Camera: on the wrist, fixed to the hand. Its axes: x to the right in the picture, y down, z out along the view.
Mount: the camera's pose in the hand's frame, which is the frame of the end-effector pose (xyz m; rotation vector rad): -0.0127 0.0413 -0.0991 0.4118 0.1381 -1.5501
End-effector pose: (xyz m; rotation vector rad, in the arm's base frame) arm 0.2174 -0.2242 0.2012 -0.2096 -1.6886 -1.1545
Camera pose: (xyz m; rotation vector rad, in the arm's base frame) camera 0.3124 -0.2738 0.2155 1.6487 -1.8047 -1.6933
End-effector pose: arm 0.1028 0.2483 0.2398 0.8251 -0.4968 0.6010
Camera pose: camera 0.0834 0.3451 0.1958 1.2622 0.4694 -0.7069
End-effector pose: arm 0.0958 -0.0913 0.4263 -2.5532 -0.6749 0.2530
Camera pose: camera 0.1310 -0.1694 0.4922 -1.0960 -1.9737 -0.2907
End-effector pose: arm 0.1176 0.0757 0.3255 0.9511 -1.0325 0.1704
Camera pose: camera 0.1534 0.1777 0.3232 1.8318 0.0857 -0.8568
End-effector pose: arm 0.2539 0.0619 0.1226 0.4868 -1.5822 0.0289
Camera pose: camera 0.3343 0.1338 0.1302 1.8591 -0.7153 -0.7740
